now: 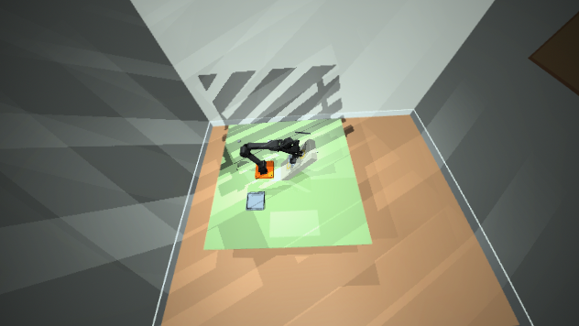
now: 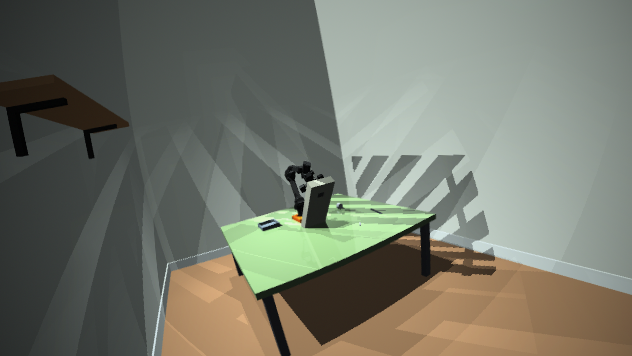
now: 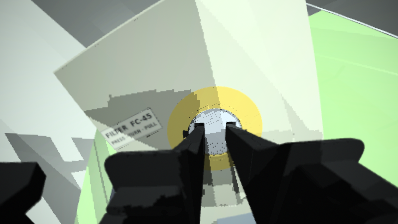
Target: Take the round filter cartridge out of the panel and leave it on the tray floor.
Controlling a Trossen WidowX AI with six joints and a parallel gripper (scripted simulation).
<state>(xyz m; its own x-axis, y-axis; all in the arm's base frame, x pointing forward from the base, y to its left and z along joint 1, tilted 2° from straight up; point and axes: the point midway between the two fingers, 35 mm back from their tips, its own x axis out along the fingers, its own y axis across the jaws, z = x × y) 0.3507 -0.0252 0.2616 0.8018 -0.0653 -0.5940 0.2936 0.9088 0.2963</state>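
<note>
Right now the round filter cartridge is 1 cm below my gripper tip and 1 cm ahead of it. From my gripper tip the other things lie so: blue-grey tray 45 cm behind, 27 cm below, 25 cm to the right.
</note>
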